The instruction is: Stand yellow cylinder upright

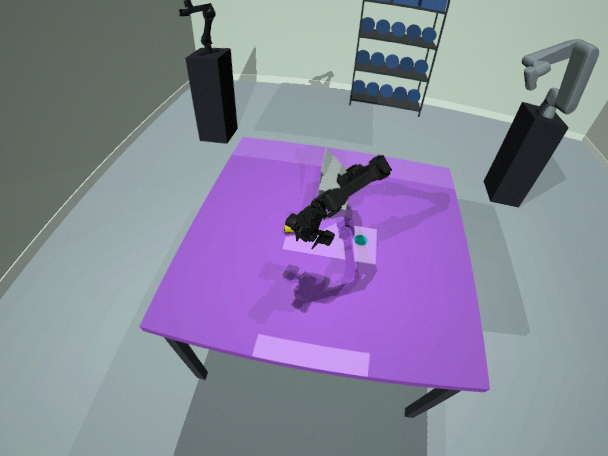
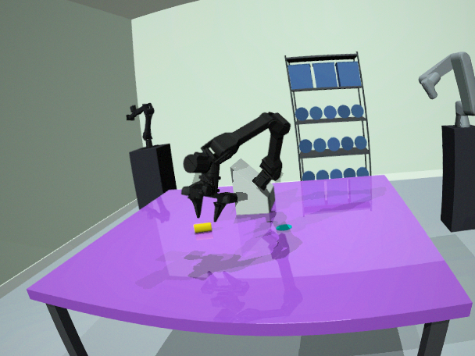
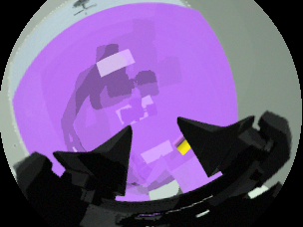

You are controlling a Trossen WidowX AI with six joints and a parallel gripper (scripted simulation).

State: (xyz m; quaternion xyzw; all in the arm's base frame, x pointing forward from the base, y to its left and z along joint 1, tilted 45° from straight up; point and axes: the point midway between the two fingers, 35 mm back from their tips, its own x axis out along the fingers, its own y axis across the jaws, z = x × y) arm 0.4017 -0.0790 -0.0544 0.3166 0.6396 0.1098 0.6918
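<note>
The yellow tall cylinder lies 150 mm behind my gripper tip, 80 mm to the right of it and 80 mm below it. The rest, counted from my gripper tip: cyan circle: 160 mm behind, 230 mm to the left, 100 mm below.
</note>
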